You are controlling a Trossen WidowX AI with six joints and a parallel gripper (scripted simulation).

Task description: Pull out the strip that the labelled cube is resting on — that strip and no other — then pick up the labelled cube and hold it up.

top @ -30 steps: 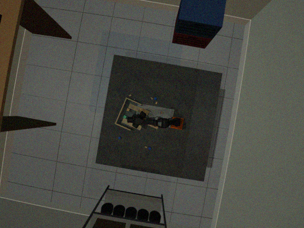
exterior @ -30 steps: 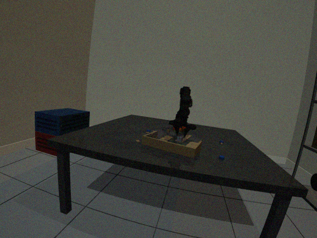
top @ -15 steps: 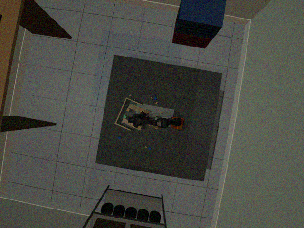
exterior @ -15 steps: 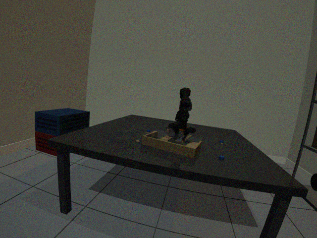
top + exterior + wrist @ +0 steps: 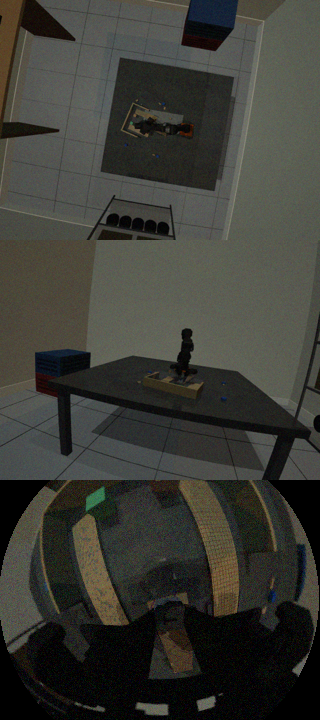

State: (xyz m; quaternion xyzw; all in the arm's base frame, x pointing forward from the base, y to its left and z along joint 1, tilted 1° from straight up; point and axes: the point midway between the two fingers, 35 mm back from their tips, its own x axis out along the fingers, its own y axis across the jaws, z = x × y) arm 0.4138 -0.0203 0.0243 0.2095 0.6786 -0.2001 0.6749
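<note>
Now: the strip 100 mm behind my gripper tip, 40 mm to the left of it and 10 mm below it. Round my gripper tip: labelled cube 10 mm above.
</note>
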